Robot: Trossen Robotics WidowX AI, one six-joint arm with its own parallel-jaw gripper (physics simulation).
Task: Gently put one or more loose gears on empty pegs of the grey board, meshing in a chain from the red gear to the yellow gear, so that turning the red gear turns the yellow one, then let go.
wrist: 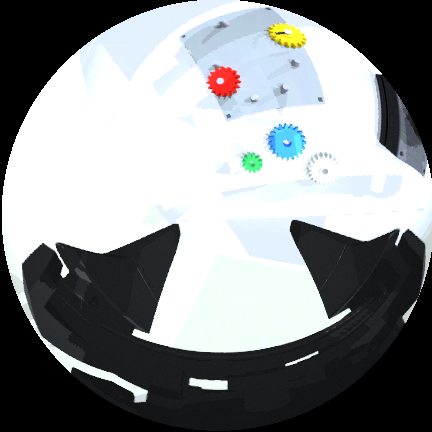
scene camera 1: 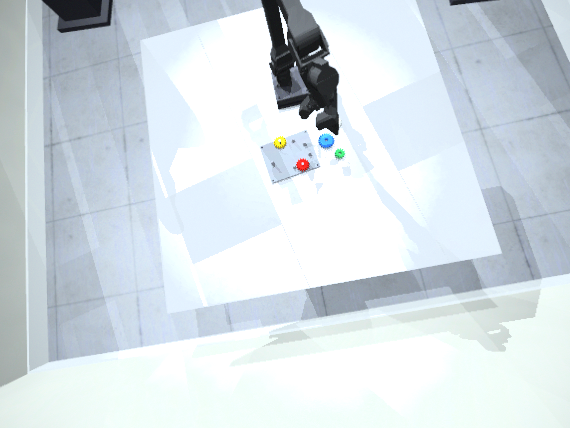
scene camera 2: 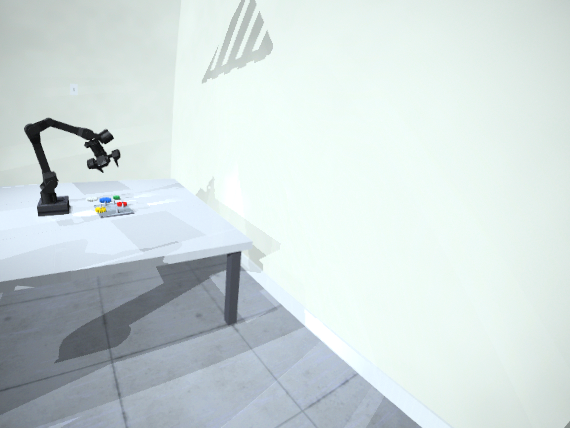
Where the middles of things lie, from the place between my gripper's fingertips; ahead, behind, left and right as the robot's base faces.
The blue gear [wrist: 277, 136] is 180 mm below my hand, 40 mm behind it and 10 mm to the right of it. The rest, counted from my hand: grey board [scene camera 1: 284, 158]: 190 mm below, 170 mm to the right, 10 mm ahead.
